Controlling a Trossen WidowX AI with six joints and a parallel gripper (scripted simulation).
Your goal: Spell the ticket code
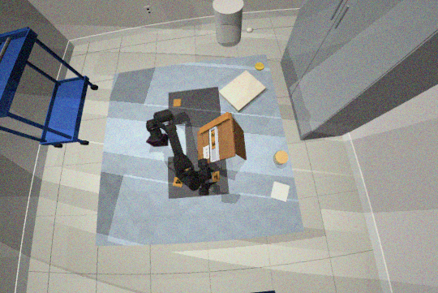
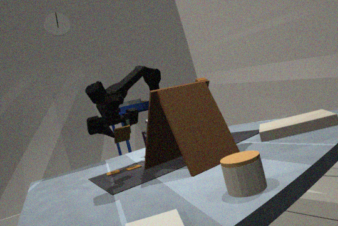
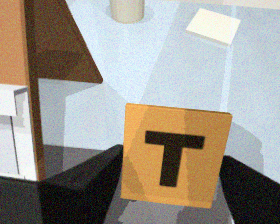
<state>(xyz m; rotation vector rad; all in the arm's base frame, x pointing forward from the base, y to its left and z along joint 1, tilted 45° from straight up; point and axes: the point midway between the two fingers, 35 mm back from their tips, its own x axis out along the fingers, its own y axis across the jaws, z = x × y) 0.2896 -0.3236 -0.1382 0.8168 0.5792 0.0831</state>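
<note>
The white ticket lies 160 mm to the left of my gripper tip, 80 mm below it and 30 mm behind it. The rest, counted from my gripper tip: cream slab (570 mm to the left, 310 mm ahead, 140 mm below); tan-lidded jar (410 mm ahead, 130 mm below, 30 mm to the left); white card (360 mm ahead, 160 mm to the right, 160 mm below).
</note>
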